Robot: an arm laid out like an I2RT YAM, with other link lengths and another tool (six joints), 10 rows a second.
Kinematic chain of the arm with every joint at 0, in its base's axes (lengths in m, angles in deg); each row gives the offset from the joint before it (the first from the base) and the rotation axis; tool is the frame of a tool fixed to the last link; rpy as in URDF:
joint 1: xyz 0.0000 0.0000 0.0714 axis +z
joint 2: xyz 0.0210 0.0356 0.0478 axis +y
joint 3: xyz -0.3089 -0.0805 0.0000 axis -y
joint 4: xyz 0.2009 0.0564 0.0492 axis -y
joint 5: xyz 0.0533 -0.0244 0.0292 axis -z
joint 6: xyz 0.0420 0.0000 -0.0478 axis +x
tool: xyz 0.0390 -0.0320 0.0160 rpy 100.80 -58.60 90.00
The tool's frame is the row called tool.
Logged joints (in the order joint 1, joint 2, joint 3, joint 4, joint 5, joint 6), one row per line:
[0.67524, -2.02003, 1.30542, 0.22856, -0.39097, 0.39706]
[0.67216, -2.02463, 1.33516, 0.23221, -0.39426, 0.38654]
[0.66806, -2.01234, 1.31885, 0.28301, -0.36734, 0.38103]
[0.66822, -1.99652, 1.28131, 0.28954, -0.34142, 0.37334]
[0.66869, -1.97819, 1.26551, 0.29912, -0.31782, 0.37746]
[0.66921, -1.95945, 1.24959, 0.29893, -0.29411, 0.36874]
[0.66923, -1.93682, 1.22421, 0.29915, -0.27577, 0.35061]
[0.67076, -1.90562, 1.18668, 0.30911, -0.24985, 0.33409]
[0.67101, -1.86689, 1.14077, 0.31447, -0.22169, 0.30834]
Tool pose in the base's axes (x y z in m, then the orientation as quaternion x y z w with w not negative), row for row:
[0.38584, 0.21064, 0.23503, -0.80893, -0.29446, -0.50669, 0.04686]
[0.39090, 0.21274, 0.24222, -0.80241, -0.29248, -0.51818, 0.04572]
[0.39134, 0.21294, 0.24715, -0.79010, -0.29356, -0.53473, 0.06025]
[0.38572, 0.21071, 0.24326, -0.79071, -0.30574, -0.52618, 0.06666]
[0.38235, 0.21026, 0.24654, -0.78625, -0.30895, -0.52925, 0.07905]
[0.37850, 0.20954, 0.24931, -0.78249, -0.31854, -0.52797, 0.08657]
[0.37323, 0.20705, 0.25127, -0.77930, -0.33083, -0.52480, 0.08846]
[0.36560, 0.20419, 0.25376, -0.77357, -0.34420, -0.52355, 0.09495]
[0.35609, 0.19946, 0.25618, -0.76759, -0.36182, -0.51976, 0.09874]
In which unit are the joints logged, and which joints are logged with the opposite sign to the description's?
The joints are logged in radians. Opposite sign: joint 2, joint 5.
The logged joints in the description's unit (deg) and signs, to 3 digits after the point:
[38.688, 115.739, 74.795, 13.096, 22.401, 22.750]
[38.512, 116.003, 76.499, 13.305, 22.589, 22.147]
[38.277, 115.299, 75.565, 16.215, 21.047, 21.831]
[38.286, 114.392, 73.414, 16.589, 19.562, 21.391]
[38.313, 113.342, 72.508, 17.138, 18.210, 21.627]
[38.343, 112.268, 71.596, 17.127, 16.851, 21.127]
[38.344, 110.972, 70.142, 17.140, 15.800, 20.088]
[38.432, 109.184, 67.992, 17.711, 14.315, 19.142]
[38.446, 106.965, 65.361, 18.018, 12.702, 17.667]

